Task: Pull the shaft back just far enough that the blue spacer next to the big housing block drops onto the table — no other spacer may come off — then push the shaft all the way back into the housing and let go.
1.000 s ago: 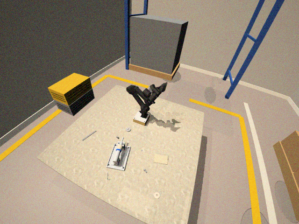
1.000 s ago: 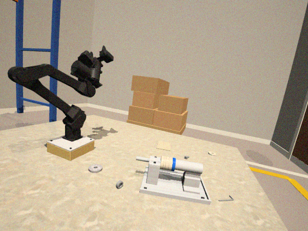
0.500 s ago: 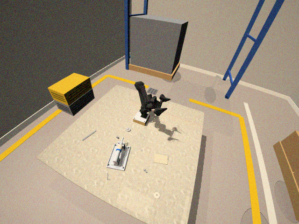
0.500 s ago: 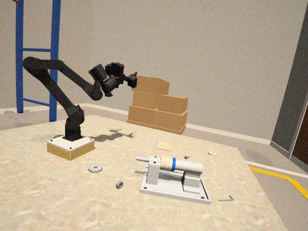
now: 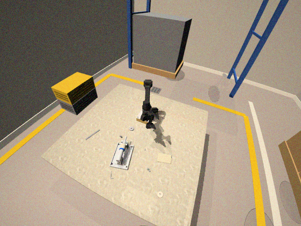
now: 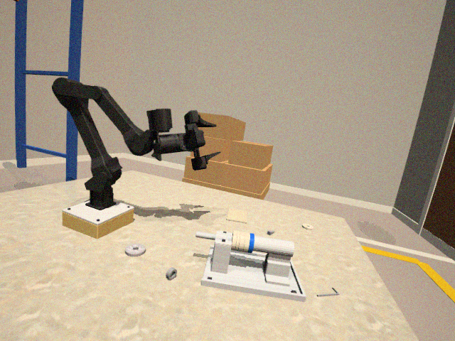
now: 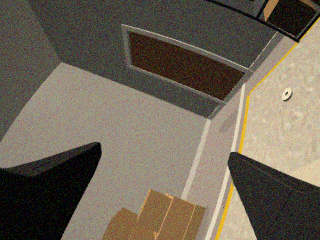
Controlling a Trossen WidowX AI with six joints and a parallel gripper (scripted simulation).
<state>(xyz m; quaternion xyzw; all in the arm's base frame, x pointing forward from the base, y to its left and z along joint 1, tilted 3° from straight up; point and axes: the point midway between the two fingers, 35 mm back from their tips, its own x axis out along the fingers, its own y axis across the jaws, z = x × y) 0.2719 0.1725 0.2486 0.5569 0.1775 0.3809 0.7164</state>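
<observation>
The grey shaft lies 230 mm below my gripper tip, 220 mm to the right of it and 170 mm ahead of it. The rest, counted from my gripper tip: bolt: 300 mm below, 230 mm ahead, 40 mm to the left; tan card: 310 mm below, 130 mm to the left, 80 mm ahead; blue spacer: 230 mm below, 210 mm to the right, 190 mm ahead.
</observation>
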